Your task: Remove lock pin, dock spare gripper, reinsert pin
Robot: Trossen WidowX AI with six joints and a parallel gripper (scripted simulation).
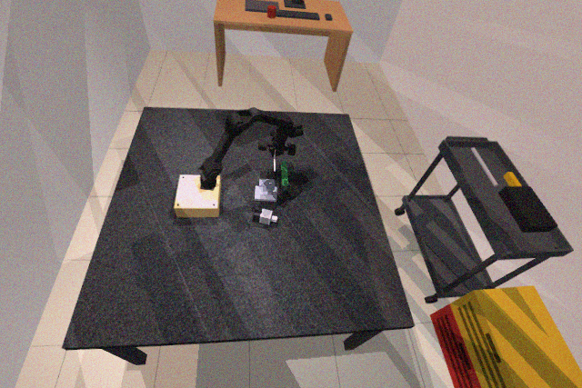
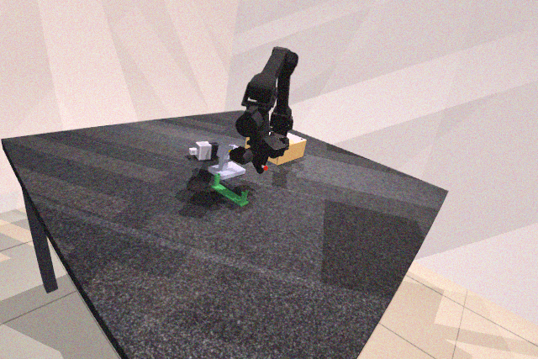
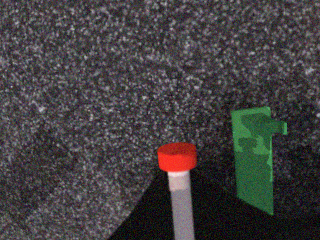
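The green cradle lies 70 mm ahead of my gripper tip, 60 mm below it and 50 mm to the right of it. Round my gripper tip: grey mount: 180 mm to the right, 30 mm below, 10 mm behind; spare gripper: 330 mm to the right, 60 mm below.
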